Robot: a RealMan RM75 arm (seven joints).
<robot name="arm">
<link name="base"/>
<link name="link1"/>
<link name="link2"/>
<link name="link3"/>
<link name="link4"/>
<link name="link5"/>
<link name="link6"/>
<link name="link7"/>
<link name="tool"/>
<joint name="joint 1" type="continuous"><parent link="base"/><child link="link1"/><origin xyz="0.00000 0.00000 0.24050" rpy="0.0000 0.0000 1.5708"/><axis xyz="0 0 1"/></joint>
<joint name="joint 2" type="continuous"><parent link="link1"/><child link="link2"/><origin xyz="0.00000 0.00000 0.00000" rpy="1.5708 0.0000 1.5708"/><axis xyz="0 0 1"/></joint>
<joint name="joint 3" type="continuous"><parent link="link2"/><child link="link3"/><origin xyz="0.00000 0.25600 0.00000" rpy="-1.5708 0.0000 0.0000"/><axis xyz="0 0 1"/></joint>
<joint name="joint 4" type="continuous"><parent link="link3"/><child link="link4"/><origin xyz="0.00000 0.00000 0.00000" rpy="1.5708 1.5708 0.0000"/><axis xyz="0 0 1"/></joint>
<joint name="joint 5" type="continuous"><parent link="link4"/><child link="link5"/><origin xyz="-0.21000 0.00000 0.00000" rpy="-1.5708 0.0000 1.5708"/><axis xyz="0 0 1"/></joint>
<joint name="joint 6" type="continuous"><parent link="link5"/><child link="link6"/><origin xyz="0.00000 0.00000 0.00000" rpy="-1.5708 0.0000 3.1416"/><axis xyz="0 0 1"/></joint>
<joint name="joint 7" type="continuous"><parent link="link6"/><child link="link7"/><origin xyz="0.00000 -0.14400 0.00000" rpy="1.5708 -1.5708 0.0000"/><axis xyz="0 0 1"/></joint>
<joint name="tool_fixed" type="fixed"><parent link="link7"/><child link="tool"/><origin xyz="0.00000 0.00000 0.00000" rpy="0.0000 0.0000 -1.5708"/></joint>
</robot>
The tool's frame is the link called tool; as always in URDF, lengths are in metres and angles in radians. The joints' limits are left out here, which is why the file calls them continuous.
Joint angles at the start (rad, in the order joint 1, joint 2, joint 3, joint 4, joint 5, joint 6, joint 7):
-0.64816 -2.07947 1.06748 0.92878 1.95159 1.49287 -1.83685
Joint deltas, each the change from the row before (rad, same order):
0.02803 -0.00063 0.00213 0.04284 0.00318 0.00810 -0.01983
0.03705 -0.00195 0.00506 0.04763 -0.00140 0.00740 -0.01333
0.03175 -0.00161 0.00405 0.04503 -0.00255 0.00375 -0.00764
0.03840 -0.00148 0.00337 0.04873 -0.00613 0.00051 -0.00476
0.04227 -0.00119 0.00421 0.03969 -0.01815 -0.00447 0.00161
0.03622 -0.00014 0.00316 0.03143 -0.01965 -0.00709 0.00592
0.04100 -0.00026 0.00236 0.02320 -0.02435 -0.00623 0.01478
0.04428 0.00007 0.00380 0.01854 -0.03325 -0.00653 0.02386
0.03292 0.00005 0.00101 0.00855 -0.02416 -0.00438 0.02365
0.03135 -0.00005 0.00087 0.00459 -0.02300 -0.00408 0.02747
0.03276 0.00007 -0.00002 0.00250 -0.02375 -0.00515 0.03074
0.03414 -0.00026 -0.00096 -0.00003 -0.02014 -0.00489 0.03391
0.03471 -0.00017 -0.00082 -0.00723 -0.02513 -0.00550 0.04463
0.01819 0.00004 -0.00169 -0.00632 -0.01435 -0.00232 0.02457
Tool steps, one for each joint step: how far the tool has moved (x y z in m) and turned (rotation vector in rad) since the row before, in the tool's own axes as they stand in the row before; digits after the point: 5 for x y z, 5 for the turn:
-0.00234 0.00144 -0.00652 0.01523 -0.00046 -0.00583
-0.00419 0.00242 -0.00714 0.01651 0.00250 -0.00306
-0.00233 0.00197 -0.00652 0.01782 0.00454 0.00502
-0.00326 0.00195 -0.00789 0.02377 0.00873 0.00490
-0.00457 0.00209 -0.00775 0.02278 0.01829 -0.00066
-0.00352 0.00144 -0.00696 0.02153 0.01922 0.00187
-0.00611 0.00184 -0.00737 0.01954 0.02127 -0.00162
-0.00677 0.00248 -0.00766 0.01737 0.02686 0.00043
-0.00594 0.00167 -0.00596 0.01367 0.01905 0.00106
-0.00623 0.00166 -0.00567 0.01309 0.01734 0.00272
-0.00681 0.00153 -0.00624 0.01608 0.01763 0.00276
-0.00810 0.00159 -0.00671 0.01843 0.01350 0.00254
-0.00899 0.00178 -0.00678 0.01869 0.01664 0.00559
-0.00498 0.00089 -0.00390 0.01066 0.00963 0.00146

